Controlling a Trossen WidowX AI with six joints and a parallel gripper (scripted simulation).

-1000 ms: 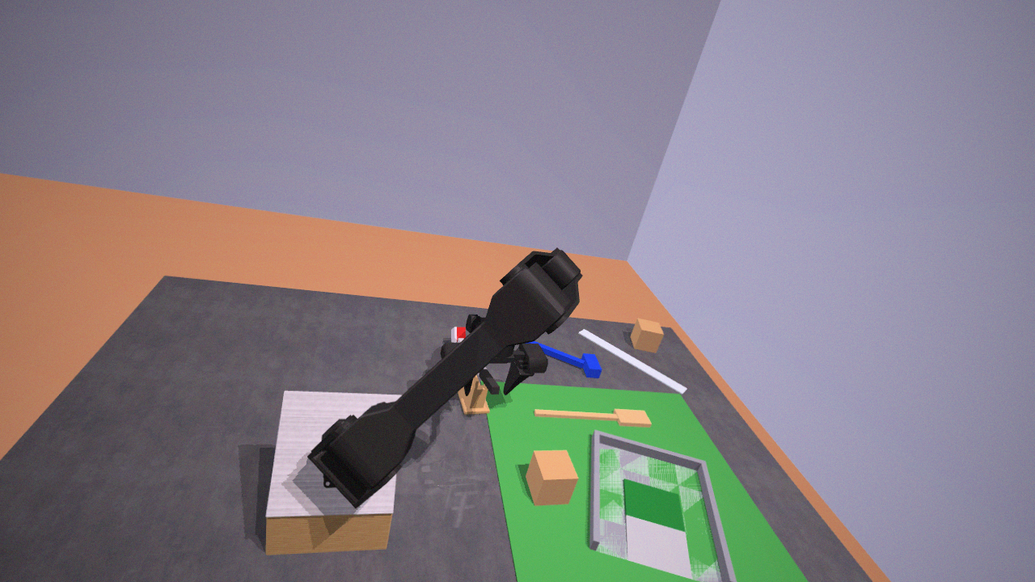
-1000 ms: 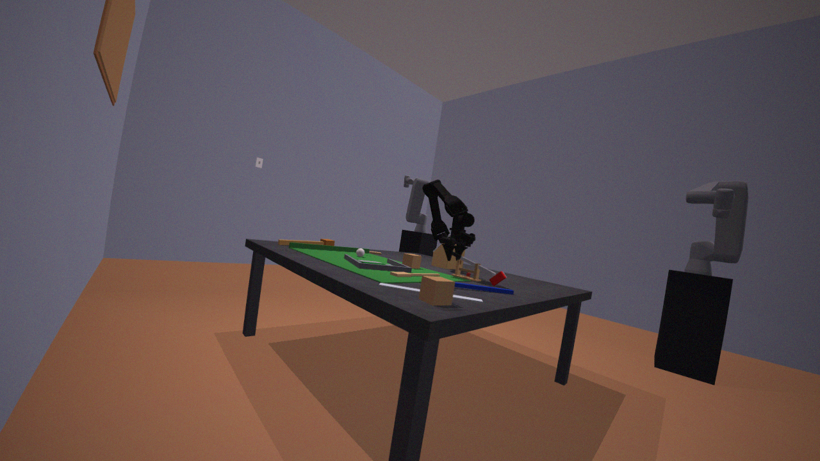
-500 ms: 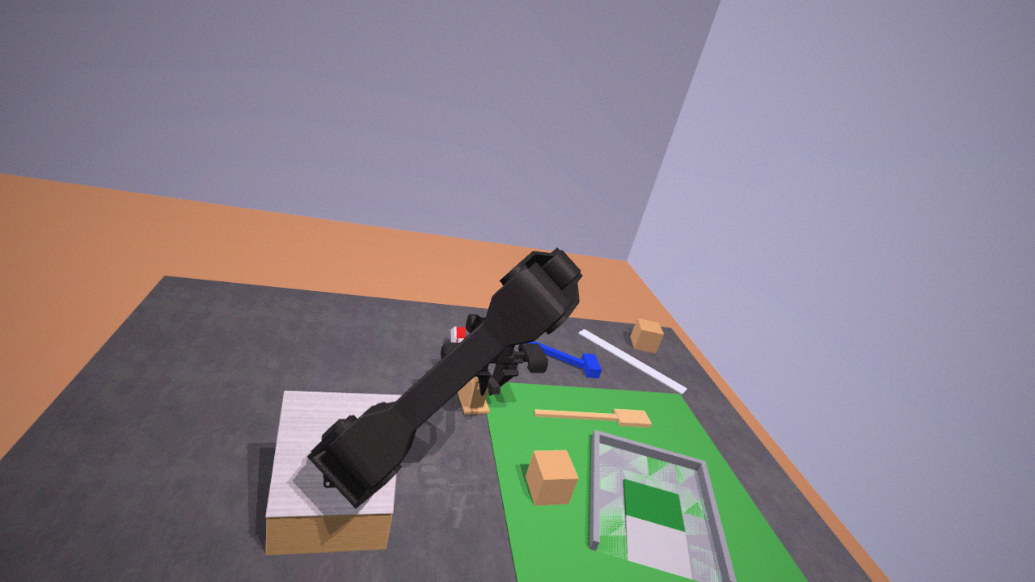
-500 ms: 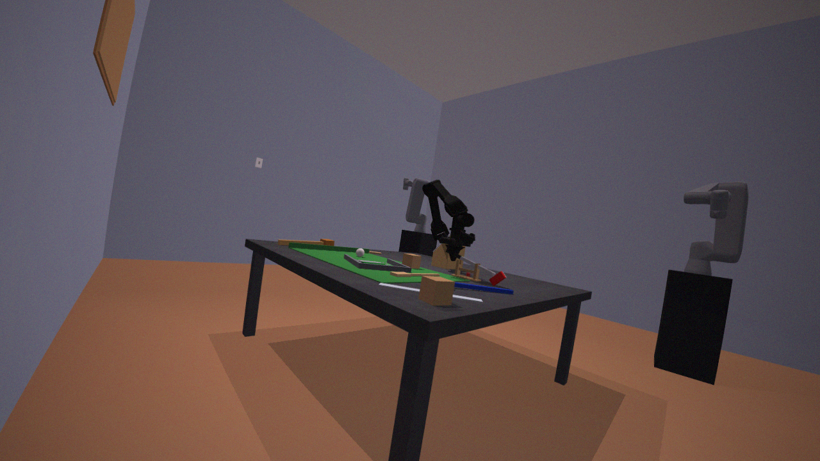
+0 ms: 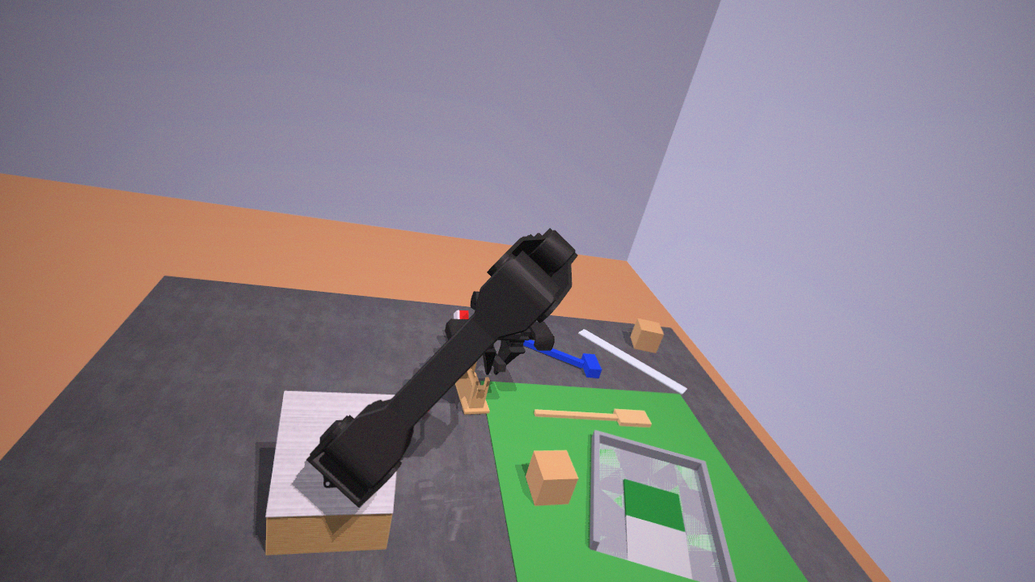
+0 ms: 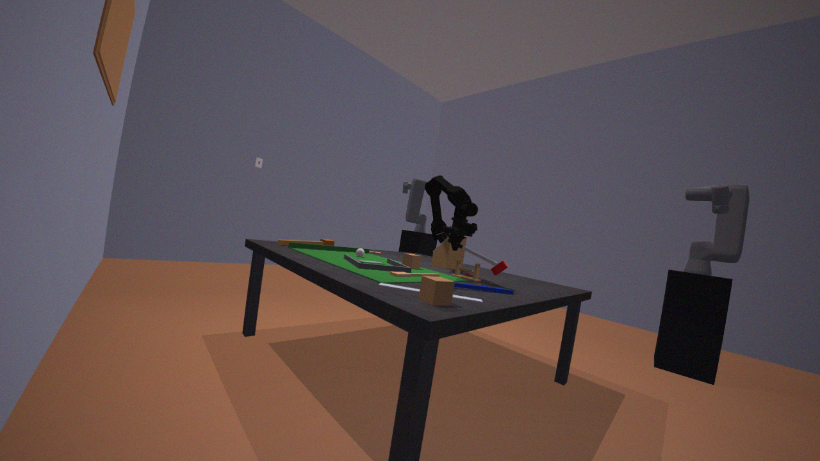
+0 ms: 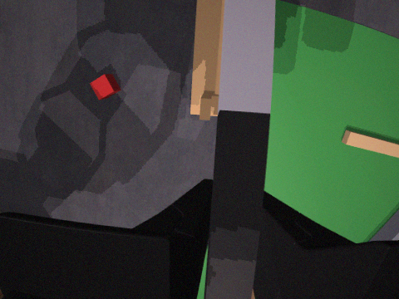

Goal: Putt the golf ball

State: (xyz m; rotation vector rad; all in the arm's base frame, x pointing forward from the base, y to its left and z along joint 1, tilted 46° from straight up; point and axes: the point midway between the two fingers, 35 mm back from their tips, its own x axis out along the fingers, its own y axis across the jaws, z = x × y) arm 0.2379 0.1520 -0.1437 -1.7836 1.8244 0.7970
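Right now the red putter is 11 cm to the left of my gripper tip and 1 cm behind it. The rest, counted from my gripper tip: red cube (10 cm below, 10 cm behind, 3 cm to the left); blue putter (23 cm to the left, 21 cm ahead, 10 cm below); wooden stand (8 cm below, 7 cm to the left, 1 cm behind).
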